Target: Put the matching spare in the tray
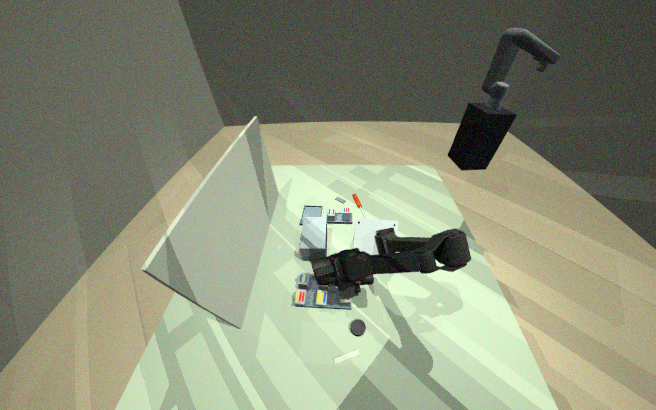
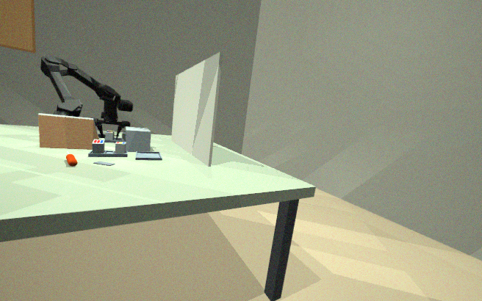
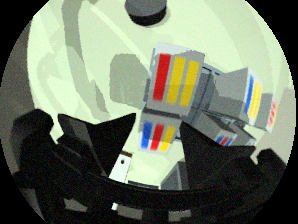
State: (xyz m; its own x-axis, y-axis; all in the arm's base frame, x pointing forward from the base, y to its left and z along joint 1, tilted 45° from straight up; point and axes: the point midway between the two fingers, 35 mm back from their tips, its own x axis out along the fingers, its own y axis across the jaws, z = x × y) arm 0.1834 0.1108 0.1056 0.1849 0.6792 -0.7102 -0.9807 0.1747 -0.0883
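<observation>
My gripper tip is 380 mm to the left of the flat dark tray, 130 mm short of it and 10 mm above it. From my gripper tip the other things lie so: grey mounted unit (190 mm to the right, 110 mm ahead, 30 mm above); then tall grey upright panel (350 mm ahead, 220 mm to the right, 210 mm above).
</observation>
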